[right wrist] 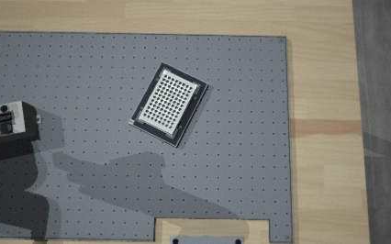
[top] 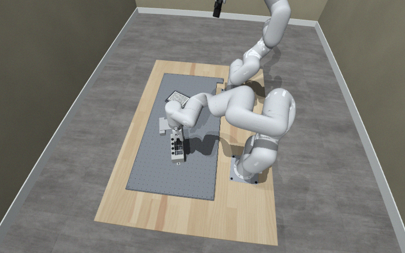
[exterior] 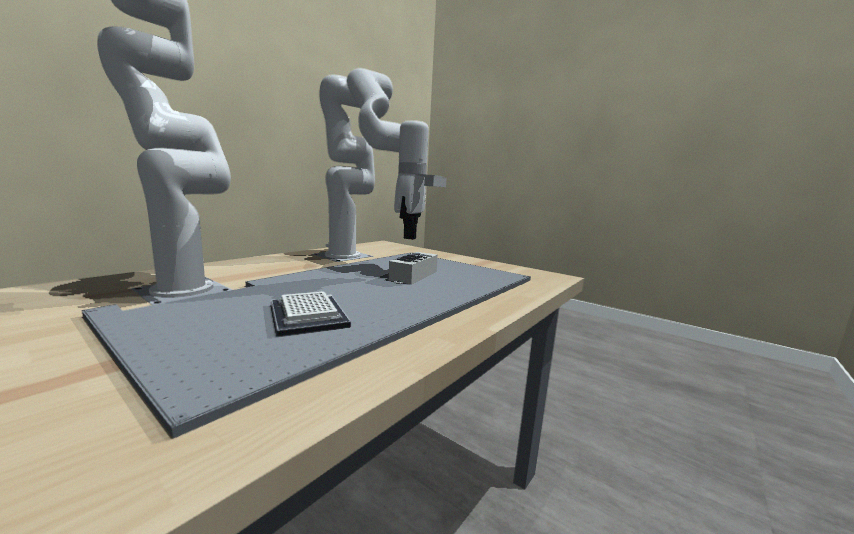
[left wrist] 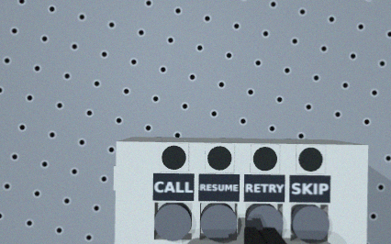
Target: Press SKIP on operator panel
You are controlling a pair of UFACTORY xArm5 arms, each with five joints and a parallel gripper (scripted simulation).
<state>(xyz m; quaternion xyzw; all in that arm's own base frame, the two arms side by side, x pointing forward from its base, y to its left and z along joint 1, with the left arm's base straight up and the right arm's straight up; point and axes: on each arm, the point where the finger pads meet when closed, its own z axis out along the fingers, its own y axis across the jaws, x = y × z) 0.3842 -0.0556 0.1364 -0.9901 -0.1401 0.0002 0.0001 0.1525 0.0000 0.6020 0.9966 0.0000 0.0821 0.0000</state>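
Observation:
Now: the operator panel 8 cm below my left hand. The rest, counted from my left hand: white plate (39 cm to the right, 10 cm below, 2 cm ahead); then dark holder (39 cm to the right, 12 cm below, 2 cm ahead).

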